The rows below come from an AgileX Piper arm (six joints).
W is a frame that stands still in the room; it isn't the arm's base.
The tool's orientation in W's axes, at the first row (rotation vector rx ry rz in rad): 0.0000 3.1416 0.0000
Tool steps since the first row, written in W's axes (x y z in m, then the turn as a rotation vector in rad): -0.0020 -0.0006 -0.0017 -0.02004 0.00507 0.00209; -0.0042 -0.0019 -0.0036 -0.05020 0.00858 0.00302; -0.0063 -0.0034 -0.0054 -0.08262 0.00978 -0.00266; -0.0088 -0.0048 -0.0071 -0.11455 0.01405 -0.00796; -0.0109 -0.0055 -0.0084 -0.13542 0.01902 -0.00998; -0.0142 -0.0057 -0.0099 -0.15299 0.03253 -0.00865; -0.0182 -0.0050 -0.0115 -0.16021 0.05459 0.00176; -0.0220 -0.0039 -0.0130 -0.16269 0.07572 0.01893; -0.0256 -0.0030 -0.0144 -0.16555 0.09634 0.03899
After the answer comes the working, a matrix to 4 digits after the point.
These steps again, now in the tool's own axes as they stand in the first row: 0.0020 -0.0006 0.0017 0.02004 0.00507 -0.00209; 0.0042 -0.0019 0.0036 0.05020 0.00858 -0.00302; 0.0063 -0.0034 0.0054 0.08262 0.00978 0.00266; 0.0088 -0.0048 0.0071 0.11455 0.01405 0.00796; 0.0109 -0.0055 0.0084 0.13542 0.01902 0.00998; 0.0142 -0.0057 0.0099 0.15299 0.03253 0.00865; 0.0182 -0.0050 0.0115 0.16021 0.05459 -0.00176; 0.0220 -0.0039 0.0130 0.16269 0.07572 -0.01893; 0.0256 -0.0030 0.0144 0.16555 0.09634 -0.03899
The tool's axes in the first row as the columns of a matrix, in W's axes (rounded; the answer above uses it unrounded):
-1.0000 0.0000 0.0000
0.0000 1.0000 0.0000
0.0000 0.0000 -1.0000

